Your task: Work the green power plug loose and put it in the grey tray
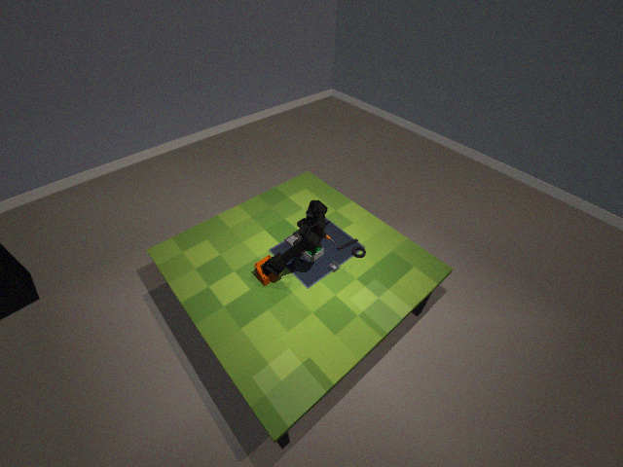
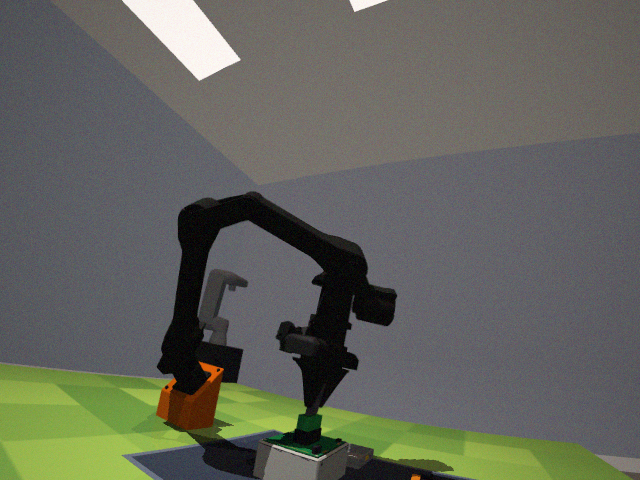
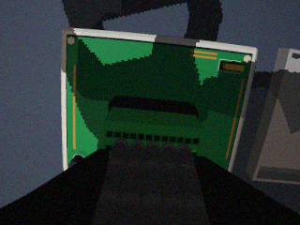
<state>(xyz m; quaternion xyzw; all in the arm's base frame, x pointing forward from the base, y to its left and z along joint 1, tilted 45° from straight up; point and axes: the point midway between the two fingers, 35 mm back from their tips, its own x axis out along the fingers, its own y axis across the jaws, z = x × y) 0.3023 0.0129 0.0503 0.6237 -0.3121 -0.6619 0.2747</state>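
My gripper tip is 2 cm above the green power plug. Round my gripper tip: dark mat 11 cm below, 5 cm ahead; dark bar 21 cm ahead, 11 cm to the right, 10 cm below.
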